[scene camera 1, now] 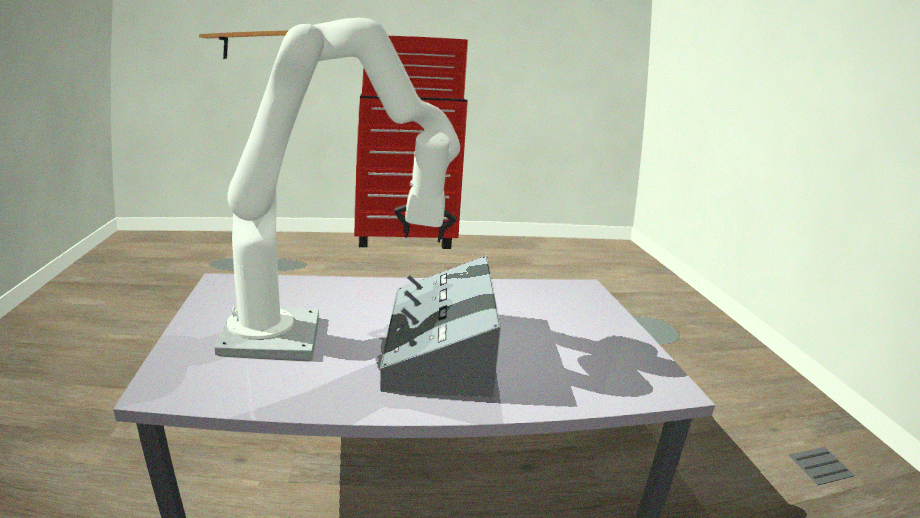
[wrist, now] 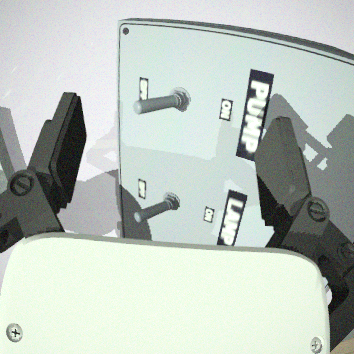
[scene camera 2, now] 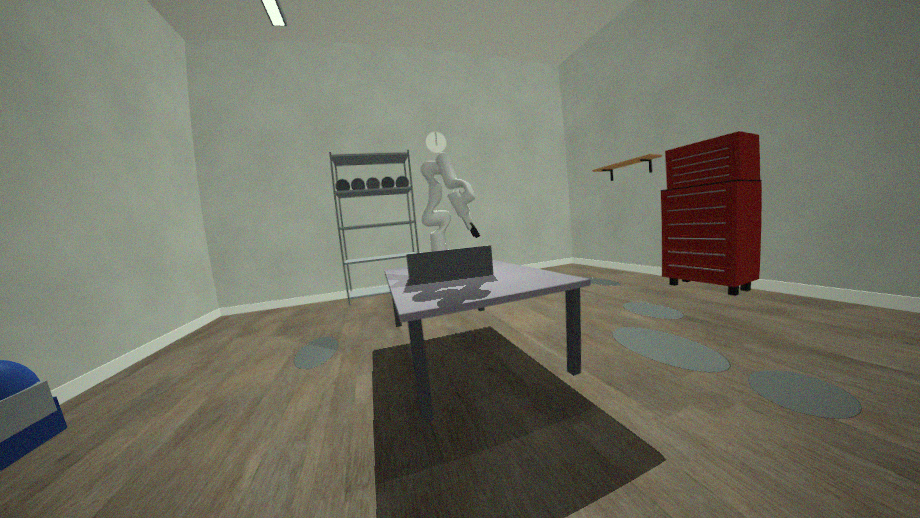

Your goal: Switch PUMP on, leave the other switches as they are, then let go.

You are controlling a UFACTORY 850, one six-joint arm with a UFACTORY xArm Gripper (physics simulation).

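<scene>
The sloped grey switch console (scene camera 1: 439, 375) (scene camera 2: 448, 265) (wrist: 165, 50) stands on the table. The PUMP lever (scene camera 1: 415, 282) (wrist: 157, 103) is the farthest one in scene camera 1; it leans left in the wrist view, toward its OFF side and away from the ON label (wrist: 226, 110). The PUMP label (wrist: 255, 115) is on its right. The LAMP lever (scene camera 1: 412, 297) (wrist: 157, 209) also leans left. Two nearer levers (scene camera 1: 409, 315) (scene camera 1: 410, 339) show in scene camera 1. My gripper (scene camera 1: 423, 238) (scene camera 2: 475, 230) (wrist: 175, 122) is open and empty, above the console's far end, with the PUMP lever between its fingers in the wrist view but below them.
The arm's base plate (scene camera 1: 303, 334) is bolted on the table (scene camera 1: 309, 402) (scene camera 2: 540, 277), left of the console in scene camera 1. A red tool cabinet (scene camera 1: 408, 144) (scene camera 2: 695, 225) and a wall shelf (scene camera 1: 244, 34) (scene camera 2: 627, 163) are far behind. A metal rack (scene camera 2: 370, 158) stands by the wall.
</scene>
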